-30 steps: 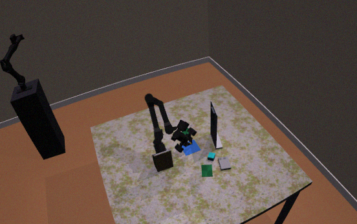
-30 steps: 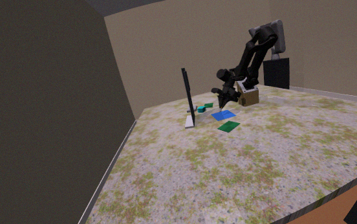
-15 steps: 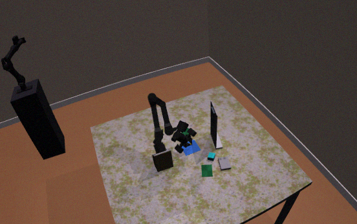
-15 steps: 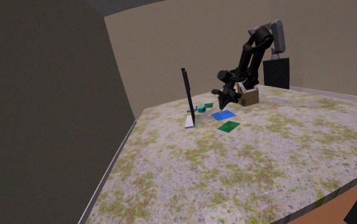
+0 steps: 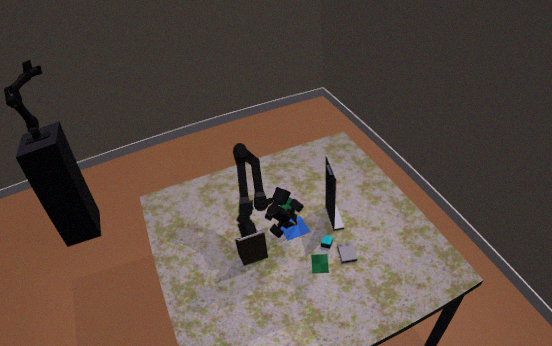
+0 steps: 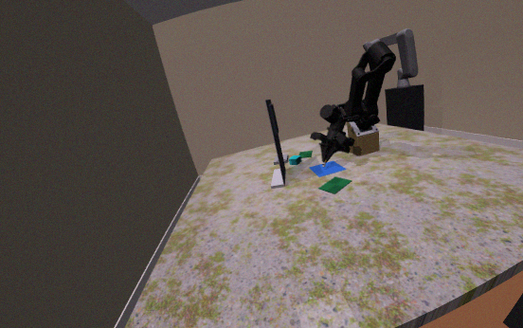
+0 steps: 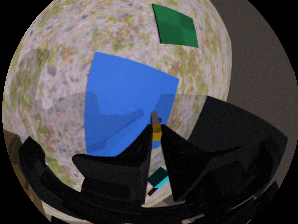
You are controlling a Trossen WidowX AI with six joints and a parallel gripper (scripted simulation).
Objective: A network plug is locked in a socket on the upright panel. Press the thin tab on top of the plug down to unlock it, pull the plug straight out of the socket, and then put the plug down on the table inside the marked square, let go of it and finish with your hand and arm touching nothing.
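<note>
Right now my gripper tip is 3 cm above the blue marked square and 1 cm past it. From my gripper tip the other things lie so: green patch (15 cm to the left, 3 cm below, 3 cm ahead); teal cube (16 cm to the right, 9 cm ahead, 2 cm below); network plug (right at my gripper tip).
</note>
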